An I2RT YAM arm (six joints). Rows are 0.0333 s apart.
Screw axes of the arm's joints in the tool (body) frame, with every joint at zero. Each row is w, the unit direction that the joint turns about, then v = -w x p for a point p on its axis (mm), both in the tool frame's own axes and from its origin. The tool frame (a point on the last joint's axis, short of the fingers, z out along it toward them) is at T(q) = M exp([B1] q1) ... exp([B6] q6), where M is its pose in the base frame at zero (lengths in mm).
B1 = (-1, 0, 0, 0.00, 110.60, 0.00)
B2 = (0, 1, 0, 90.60, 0.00, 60.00)
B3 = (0, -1, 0, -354.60, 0.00, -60.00)
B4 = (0, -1, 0, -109.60, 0.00, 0.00)
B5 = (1, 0, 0, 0.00, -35.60, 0.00)
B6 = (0, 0, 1, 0.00, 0.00, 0.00)
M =
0 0 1 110.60
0 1 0 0.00
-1 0 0 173.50
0 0 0 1
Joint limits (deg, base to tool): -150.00..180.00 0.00..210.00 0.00..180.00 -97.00..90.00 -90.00..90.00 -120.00..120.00
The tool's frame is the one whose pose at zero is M.
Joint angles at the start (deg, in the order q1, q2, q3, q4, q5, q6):
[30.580 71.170 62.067 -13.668 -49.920 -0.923]
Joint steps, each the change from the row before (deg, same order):
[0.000 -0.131 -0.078 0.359 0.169 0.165]
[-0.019 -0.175 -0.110 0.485 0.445 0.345]
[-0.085 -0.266 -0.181 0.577 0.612 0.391]
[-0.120 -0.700 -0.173 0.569 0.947 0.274]
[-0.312 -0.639 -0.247 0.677 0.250 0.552]
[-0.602 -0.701 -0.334 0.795 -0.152 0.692]
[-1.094 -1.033 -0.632 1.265 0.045 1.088]
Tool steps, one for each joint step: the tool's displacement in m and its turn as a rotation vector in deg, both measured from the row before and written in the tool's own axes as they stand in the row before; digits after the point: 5 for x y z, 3 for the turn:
[-0.00051 0.00032 -0.00036 0.173 -0.263 -0.150]
[-0.00066 0.00021 -0.00054 0.466 -0.358 -0.069]
[-0.00067 0.00015 -0.00100 0.693 -0.455 -0.088]
[-0.00186 0.00161 -0.00270 1.058 -0.764 -0.515]
[-0.00152 0.00099 -0.00302 0.537 -0.803 -0.167]
[-0.00145 0.00037 -0.00405 0.401 -0.932 -0.038]
[-0.00157 -0.00043 -0.00641 1.042 -1.397 0.073]

